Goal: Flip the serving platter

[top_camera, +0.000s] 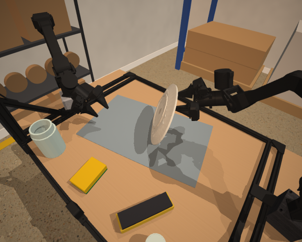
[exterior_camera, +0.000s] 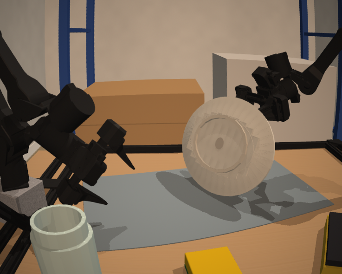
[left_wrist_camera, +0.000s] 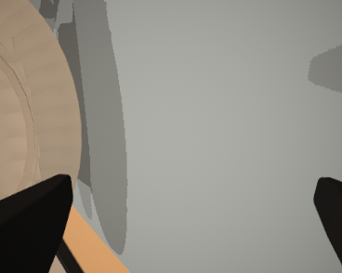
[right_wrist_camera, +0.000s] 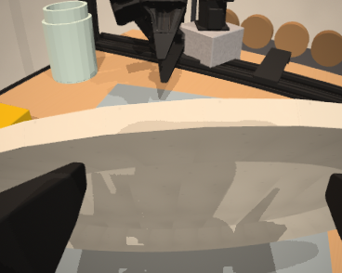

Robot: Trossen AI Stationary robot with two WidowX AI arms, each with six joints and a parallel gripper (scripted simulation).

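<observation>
Right now the cream oval serving platter is 8 cm to the left of my right hand, 8 cm below it and 3 cm behind it. From my right hand the other things lie so: grey drying mat (19 cm below, 12 cm to the left, 7 cm behind); yellow sponge (38 cm behind, 18 cm below, 17 cm to the left); black-and-yellow brush (37 cm behind, 16 cm below, 8 cm to the right).
</observation>
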